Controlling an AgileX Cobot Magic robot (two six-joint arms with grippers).
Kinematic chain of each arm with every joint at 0, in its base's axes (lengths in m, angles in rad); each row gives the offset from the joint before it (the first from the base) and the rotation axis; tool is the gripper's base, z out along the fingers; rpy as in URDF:
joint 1: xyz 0 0 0.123 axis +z
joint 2: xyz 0 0 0 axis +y
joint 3: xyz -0.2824 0 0.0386 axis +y
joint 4: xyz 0.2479 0 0.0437 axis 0.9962 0 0.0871
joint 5: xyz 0 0 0 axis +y
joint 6: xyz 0.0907 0 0.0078 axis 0.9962 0 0.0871
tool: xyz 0 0 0 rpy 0 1.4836 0
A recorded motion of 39 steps. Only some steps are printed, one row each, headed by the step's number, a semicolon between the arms.
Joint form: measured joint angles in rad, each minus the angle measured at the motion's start. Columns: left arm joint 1, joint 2, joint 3, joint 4, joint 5, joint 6; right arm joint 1, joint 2, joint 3, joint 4, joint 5, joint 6.
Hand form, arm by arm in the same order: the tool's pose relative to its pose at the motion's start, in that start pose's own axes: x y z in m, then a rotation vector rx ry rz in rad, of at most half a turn. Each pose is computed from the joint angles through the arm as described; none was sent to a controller.
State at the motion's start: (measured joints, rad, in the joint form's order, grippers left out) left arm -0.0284 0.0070 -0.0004 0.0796 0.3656 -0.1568; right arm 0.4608 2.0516 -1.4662 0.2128 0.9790 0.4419
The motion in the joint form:
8: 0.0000 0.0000 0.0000 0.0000 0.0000 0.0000; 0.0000 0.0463 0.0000 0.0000 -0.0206 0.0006
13: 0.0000 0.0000 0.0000 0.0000 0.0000 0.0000; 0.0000 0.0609 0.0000 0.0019 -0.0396 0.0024
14: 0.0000 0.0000 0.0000 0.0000 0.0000 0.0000; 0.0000 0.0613 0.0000 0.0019 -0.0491 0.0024
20: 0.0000 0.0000 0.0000 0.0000 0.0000 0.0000; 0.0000 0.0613 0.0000 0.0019 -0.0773 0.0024
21: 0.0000 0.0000 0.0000 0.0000 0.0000 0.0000; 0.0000 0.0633 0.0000 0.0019 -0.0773 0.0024
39: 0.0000 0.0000 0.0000 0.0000 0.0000 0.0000; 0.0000 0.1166 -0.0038 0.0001 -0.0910 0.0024
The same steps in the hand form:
8: 0.0000 0.0000 0.0000 0.0000 0.0000 0.0000; -0.0031 -0.0022 0.0186 0.0156 0.0199 0.0087
13: 0.0000 0.0000 0.0000 0.0000 0.0000 0.0000; -0.0049 -0.0024 0.0245 0.0138 0.0155 0.0141
14: 0.0000 0.0000 0.0000 0.0000 0.0000 0.0000; -0.0057 -0.0021 0.0247 0.0100 0.0072 0.0141
20: 0.0000 0.0000 0.0000 0.0000 0.0000 0.0000; -0.0080 -0.0010 0.0247 -0.0019 -0.0183 0.0140
21: 0.0000 0.0000 0.0000 0.0000 0.0000 0.0000; -0.0081 -0.0012 0.0255 -0.0009 -0.0167 0.0144
39: 0.0000 0.0000 0.0000 0.0000 0.0000 0.0000; -0.0104 -0.0045 0.0464 0.0210 0.0114 0.0216

